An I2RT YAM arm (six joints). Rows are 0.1 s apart.
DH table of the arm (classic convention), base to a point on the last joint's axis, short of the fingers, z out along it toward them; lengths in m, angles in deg. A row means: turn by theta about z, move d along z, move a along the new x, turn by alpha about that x. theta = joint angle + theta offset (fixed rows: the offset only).
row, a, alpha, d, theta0
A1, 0.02, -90, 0.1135, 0
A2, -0.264, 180, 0, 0
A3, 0.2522, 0, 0, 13.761
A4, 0.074, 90, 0, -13.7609
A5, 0, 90, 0, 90
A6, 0, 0, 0.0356, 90
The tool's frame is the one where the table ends.
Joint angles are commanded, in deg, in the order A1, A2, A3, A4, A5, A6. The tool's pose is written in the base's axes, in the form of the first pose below.
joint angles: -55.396 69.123 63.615 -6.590 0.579 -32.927
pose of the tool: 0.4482 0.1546 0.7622 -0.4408 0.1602 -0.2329 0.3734
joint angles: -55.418 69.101 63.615 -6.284 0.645 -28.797
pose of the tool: 0.4651 0.1821 0.7542 -0.4263 0.1601 -0.2330 0.3741
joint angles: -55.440 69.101 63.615 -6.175 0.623 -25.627
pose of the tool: 0.4773 0.2028 0.7483 -0.4137 0.1601 -0.2331 0.3743
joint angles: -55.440 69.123 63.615 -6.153 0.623 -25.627
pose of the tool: 0.4773 0.2028 0.7483 -0.4137 0.1601 -0.2332 0.3742
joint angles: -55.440 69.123 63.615 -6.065 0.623 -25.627
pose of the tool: 0.4778 0.2026 0.7478 -0.4141 0.1601 -0.2332 0.3744
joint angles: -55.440 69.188 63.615 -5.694 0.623 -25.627
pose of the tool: 0.4793 0.2022 0.7462 -0.4154 0.1604 -0.2335 0.3748
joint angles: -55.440 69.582 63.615 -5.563 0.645 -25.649
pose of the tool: 0.4778 0.2025 0.7476 -0.4145 0.1614 -0.2351 0.3732
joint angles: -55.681 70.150 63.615 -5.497 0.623 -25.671
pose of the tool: 0.4744 0.2046 0.7499 -0.4132 0.1619 -0.2379 0.3707
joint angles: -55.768 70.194 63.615 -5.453 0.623 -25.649
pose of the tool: 0.4741 0.2053 0.7497 -0.4135 0.1617 -0.2383 0.3706
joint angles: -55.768 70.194 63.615 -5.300 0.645 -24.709
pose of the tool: 0.4782 0.2113 0.7472 -0.4104 0.1617 -0.2384 0.3709
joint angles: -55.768 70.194 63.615 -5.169 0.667 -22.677
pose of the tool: 0.4860 0.2244 0.7426 -0.4025 0.1617 -0.2384 0.3711
